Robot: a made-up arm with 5 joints. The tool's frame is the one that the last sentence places.
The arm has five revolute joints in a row. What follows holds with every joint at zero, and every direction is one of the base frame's.
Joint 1 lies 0.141 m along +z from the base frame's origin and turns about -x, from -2.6 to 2.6 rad.
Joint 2 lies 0.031 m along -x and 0.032 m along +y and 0.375 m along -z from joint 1 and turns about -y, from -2.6 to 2.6 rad.
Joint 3 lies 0.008 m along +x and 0.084 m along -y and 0.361 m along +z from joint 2 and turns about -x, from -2.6 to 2.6 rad.
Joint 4 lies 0.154 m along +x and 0.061 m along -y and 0.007 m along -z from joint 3 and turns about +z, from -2.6 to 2.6 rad.
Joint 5 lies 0.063 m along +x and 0.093 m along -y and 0.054 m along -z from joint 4 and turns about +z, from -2.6 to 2.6 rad.
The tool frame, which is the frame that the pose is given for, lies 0.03 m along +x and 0.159 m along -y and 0.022 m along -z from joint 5; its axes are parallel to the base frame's.
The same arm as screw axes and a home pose.
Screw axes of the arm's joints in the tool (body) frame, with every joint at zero. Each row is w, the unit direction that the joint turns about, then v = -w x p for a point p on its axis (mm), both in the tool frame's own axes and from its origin. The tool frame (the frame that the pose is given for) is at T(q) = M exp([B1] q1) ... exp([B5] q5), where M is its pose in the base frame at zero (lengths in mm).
B1: w -1 0 0 v 0 -97 365
B2: w 0 -1 0 v -278 0 255
B3: w -1 0 0 v 0 -83 313
B4: w 0 0 1 v 252 93 0
B5: w 0 0 1 v 159 30 0
M: xyz 224 -365 44 (mm) quaternion w x y z 1 0 0 0
Joint limits (rad, base to tool): -2.6..2.6 -2.6..2.6 -2.6..2.6 -2.6..2.6 -2.6..2.6

